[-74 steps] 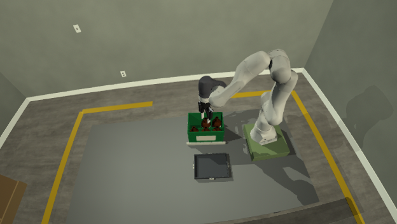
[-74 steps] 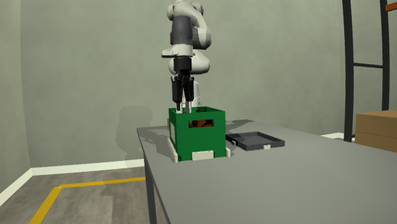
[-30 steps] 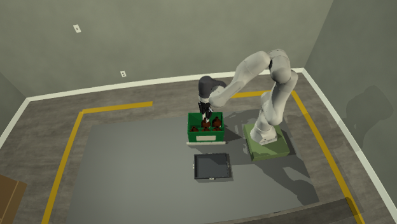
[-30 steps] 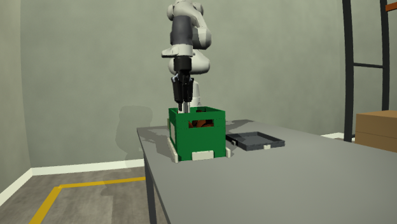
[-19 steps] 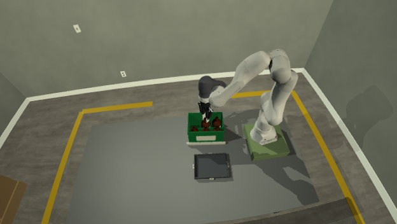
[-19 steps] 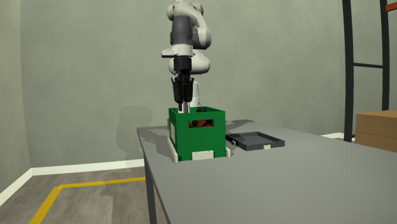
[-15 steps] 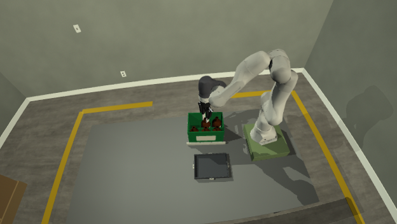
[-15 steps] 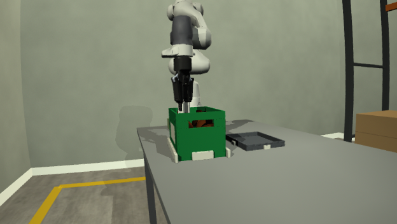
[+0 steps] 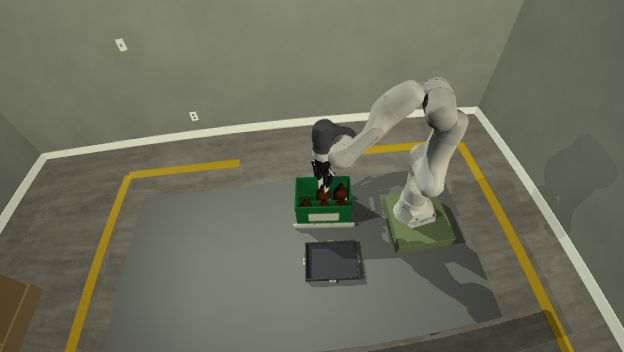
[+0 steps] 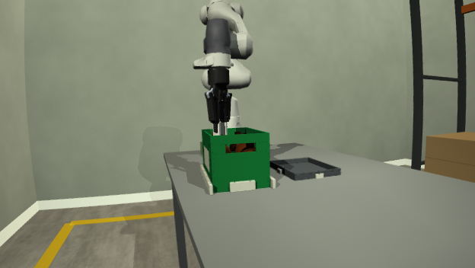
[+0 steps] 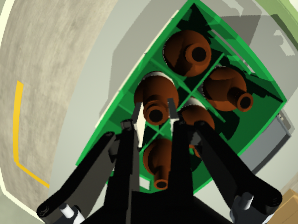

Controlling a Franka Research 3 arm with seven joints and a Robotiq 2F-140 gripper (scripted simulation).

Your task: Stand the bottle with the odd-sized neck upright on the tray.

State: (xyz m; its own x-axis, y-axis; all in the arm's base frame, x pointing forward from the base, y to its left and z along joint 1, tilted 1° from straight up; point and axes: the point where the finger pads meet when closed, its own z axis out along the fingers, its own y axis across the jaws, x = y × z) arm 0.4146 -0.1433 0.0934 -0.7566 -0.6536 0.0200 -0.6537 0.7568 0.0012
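Right now the green crate is 90 mm below my hand and 40 mm to the left of it. The rest, counted from my hand: dark grey tray (330 mm to the left, 160 mm below, 10 mm behind).
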